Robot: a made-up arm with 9 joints. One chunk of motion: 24 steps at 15 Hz.
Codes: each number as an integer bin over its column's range. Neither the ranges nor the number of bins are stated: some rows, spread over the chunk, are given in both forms.
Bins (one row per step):
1: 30 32 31 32 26 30 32 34 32
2: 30 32 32 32 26 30 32 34 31
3: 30 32 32 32 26 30 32 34 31
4: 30 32 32 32 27 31 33 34 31
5: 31 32 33 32 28 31 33 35 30
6: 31 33 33 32 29 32 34 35 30
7: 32 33 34 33 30 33 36 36 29
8: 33 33 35 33 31 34 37 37 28
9: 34 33 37 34 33 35 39 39 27
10: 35 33 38 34 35 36 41 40 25
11: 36 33 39 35 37 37 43 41 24
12: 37 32 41 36 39 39 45 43 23
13: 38 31 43 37 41 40 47 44 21
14: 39 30 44 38 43 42 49 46 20
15: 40 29 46 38 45 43 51 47 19
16: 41 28 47 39 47 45 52 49 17
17: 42 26 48 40 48 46 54 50 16
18: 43 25 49 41 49 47 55 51 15
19: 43 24 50 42 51 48 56 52 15
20: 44 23 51 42 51 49 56 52 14
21: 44 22 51 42 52 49 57 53 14
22: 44 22 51 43 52 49 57 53 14
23: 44 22 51 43 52 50 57 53 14
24: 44 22 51 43 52 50 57 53 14
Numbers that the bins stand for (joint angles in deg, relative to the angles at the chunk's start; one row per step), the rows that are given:
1: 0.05 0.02 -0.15 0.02 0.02 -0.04 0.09 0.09 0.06
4: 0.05 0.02 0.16 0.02 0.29 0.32 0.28 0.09 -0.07
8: 0.96 0.09 1.12 0.09 1.37 1.42 1.04 0.81 -0.45
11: 1.87 0.09 2.39 0.21 3.00 2.52 2.19 1.76 -0.96
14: 2.77 -0.11 3.98 0.41 4.62 4.35 3.33 2.96 -1.47
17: 3.68 -0.36 5.25 0.54 5.97 5.81 4.29 3.91 -1.98
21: 4.28 -0.62 6.20 0.66 7.05 6.91 4.86 4.63 -2.24
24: 4.28 -0.62 6.20 0.73 7.05 7.27 4.86 4.63 -2.24
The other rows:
2: 0.05 0.02 0.16 0.02 0.02 -0.04 0.09 0.09 -0.07
3: 0.05 0.02 0.16 0.02 0.02 -0.04 0.09 0.09 -0.07
5: 0.35 0.02 0.48 0.02 0.56 0.32 0.28 0.33 -0.20
6: 0.35 0.09 0.48 0.02 0.83 0.69 0.47 0.33 -0.20
7: 0.66 0.09 0.80 0.09 1.10 1.05 0.85 0.57 -0.32
9: 1.26 0.09 1.75 0.15 1.92 1.79 1.42 1.29 -0.58
10: 1.56 0.09 2.07 0.15 2.46 2.15 1.81 1.53 -0.83
12: 2.17 0.02 3.03 0.28 3.54 3.25 2.57 2.24 -1.09
13: 2.47 -0.04 3.66 0.34 4.08 3.61 2.95 2.48 -1.34
15: 3.08 -0.17 4.62 0.41 5.16 4.71 3.72 3.20 -1.60
16: 3.38 -0.23 4.93 0.47 5.70 5.44 3.91 3.68 -1.85
18: 3.98 -0.43 5.57 0.60 6.24 6.18 4.48 4.15 -2.11
19: 3.98 -0.49 5.89 0.66 6.78 6.54 4.67 4.39 -2.11
20: 4.28 -0.56 6.20 0.66 6.78 6.91 4.67 4.39 -2.24
22: 4.28 -0.62 6.20 0.73 7.05 6.91 4.86 4.63 -2.24
23: 4.28 -0.62 6.20 0.73 7.05 7.27 4.86 4.63 -2.24

